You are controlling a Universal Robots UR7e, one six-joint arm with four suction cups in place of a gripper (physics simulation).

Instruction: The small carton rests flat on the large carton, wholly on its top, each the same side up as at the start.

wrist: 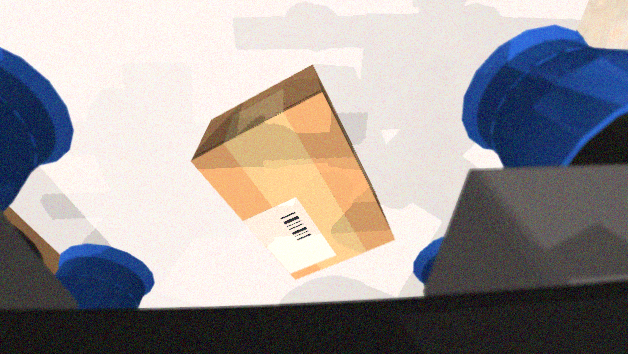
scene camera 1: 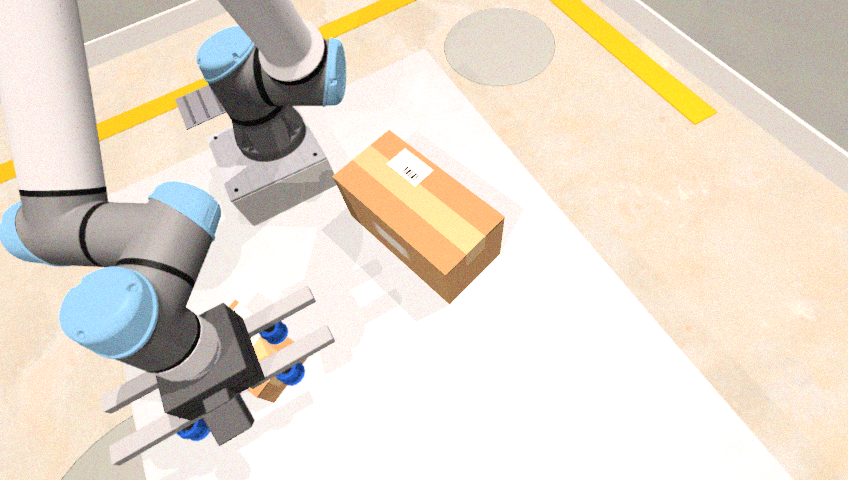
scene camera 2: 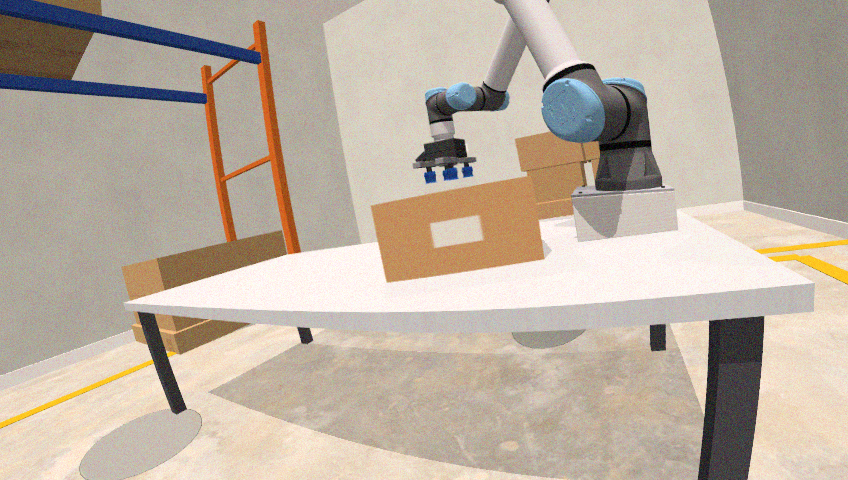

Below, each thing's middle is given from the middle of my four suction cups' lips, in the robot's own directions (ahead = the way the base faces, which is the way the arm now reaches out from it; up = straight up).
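Labels:
Small carton [scene camera 1: 270,390]: 160 mm below my suction cup, 90 mm behind, 30 mm to the right. Large carton [scene camera 1: 447,235]: 360 mm to the left of my suction cup, 200 mm behind, 130 mm below.

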